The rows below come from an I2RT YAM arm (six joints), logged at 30 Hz.
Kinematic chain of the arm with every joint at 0, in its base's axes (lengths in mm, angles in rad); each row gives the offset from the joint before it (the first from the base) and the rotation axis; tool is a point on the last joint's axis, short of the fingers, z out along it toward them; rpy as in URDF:
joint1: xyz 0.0 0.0 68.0 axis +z
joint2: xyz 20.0 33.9 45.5 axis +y
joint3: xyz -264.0 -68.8 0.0 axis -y
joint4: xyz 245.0 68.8 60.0 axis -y
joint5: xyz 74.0 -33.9 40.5 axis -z
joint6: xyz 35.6 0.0 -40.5 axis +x
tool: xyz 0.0 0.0 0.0 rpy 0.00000 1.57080 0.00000
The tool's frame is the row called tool.
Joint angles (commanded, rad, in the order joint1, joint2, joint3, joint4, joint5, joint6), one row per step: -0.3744 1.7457 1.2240 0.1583 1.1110 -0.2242; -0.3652 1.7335 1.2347 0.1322 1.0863 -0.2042; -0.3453 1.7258 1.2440 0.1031 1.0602 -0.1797; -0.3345 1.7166 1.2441 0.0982 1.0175 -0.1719; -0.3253 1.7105 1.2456 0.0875 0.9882 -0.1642; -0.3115 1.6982 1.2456 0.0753 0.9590 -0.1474; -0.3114 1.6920 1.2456 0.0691 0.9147 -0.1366; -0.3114 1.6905 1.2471 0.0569 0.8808 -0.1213; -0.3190 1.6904 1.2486 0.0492 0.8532 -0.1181; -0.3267 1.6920 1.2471 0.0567 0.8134 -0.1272
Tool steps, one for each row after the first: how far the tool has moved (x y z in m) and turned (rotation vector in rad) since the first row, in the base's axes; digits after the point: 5 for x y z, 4 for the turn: 0.00078 0.00399 0.00556 0.0109 -0.0199 0.0290; 0.00368 0.01169 0.00871 0.0269 -0.0358 0.0689; 0.00519 0.01644 0.01125 0.0417 -0.0526 0.1179; 0.00638 0.02042 0.01276 0.0549 -0.0606 0.1527; 0.00697 0.02649 0.01591 0.0687 -0.0800 0.1903; 0.00716 0.02745 0.01717 0.0874 -0.0956 0.2290; 0.00768 0.02807 0.01679 0.1072 -0.1058 0.2563; 0.00726 0.02577 0.01636 0.1209 -0.1070 0.2728; 0.00774 0.02345 0.01554 0.1323 -0.1073 0.3037
